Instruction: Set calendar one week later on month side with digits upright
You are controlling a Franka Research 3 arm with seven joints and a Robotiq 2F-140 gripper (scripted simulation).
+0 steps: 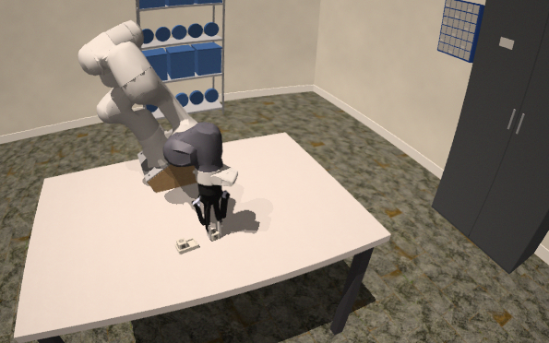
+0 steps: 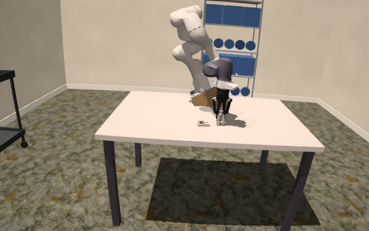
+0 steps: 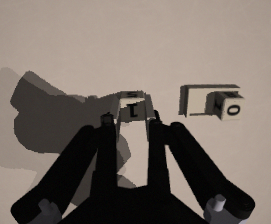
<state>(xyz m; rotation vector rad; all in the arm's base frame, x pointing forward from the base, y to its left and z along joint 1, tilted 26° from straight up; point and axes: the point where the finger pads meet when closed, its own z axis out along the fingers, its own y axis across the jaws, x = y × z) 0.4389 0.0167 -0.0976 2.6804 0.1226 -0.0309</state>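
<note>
Now: the cube 3 cm below my hand. Also, from my hand: grey tray 11 cm to the right, 3 cm below, 1 cm ahead.
</note>
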